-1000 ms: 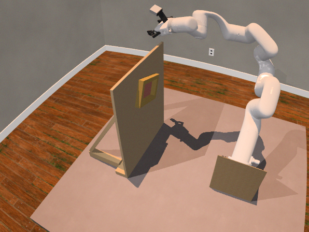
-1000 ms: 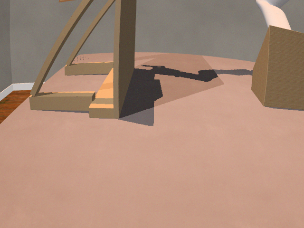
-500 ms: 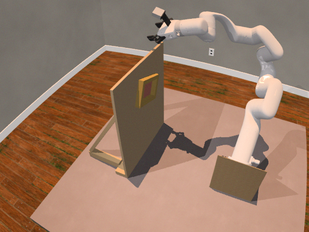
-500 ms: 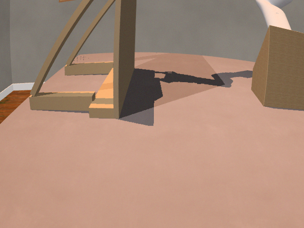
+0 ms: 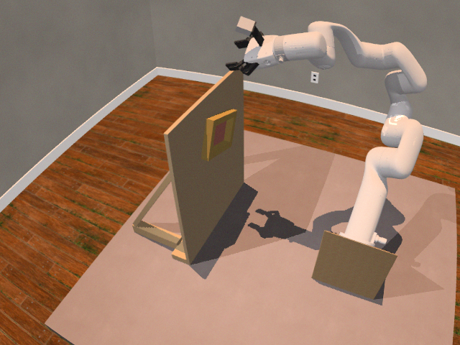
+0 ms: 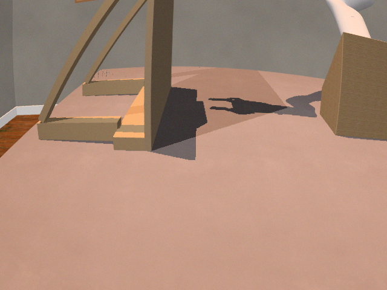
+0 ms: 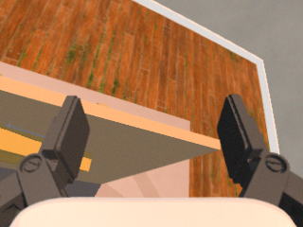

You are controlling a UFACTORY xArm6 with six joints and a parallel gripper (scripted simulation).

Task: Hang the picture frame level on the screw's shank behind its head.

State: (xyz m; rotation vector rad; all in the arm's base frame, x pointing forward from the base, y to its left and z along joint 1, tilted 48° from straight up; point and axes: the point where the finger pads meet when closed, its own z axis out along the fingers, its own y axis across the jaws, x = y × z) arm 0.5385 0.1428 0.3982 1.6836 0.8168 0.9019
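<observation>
Now: the picture frame 230 mm below my hand, 90 mm to the left of it and 30 mm ahead of it. Round my hand: upright wooden board (360 mm below, 100 mm to the left, 40 mm ahead).
</observation>
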